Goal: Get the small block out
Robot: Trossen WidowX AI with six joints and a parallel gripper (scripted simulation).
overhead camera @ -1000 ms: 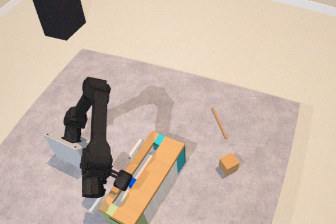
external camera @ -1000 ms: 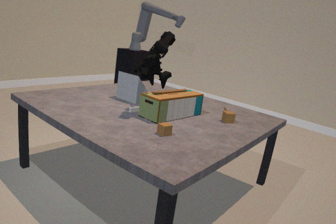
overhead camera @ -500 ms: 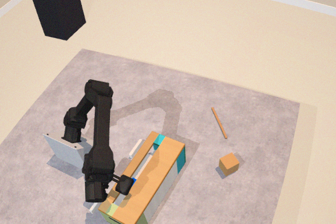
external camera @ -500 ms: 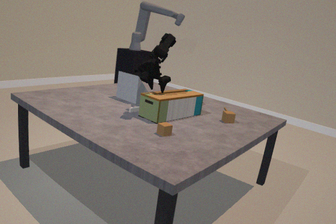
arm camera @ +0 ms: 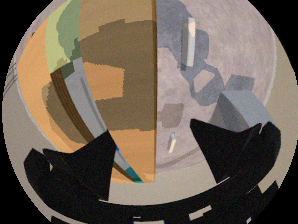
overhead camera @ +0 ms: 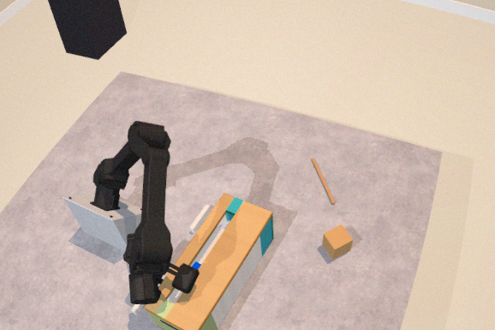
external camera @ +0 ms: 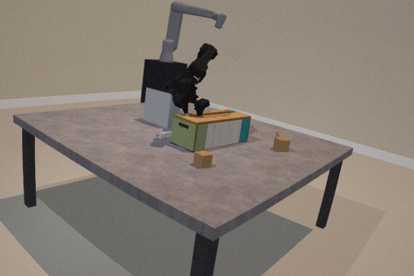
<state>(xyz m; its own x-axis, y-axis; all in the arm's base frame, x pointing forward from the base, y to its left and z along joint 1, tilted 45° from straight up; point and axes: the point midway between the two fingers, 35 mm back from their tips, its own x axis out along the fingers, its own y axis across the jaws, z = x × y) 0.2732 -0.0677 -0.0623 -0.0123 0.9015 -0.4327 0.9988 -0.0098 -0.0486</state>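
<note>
Right now the small blue block is 5 cm ahead of my gripper tip, 3 cm to the left of it and 2 cm below it. The rest, counted from my gripper tip: thin orange stick: 49 cm to the left, 21 cm ahead, 10 cm below; then orange cube: 33 cm ahead, 28 cm to the left, 8 cm below; then box: 6 cm to the left, 4 cm below, 4 cm ahead.
</note>
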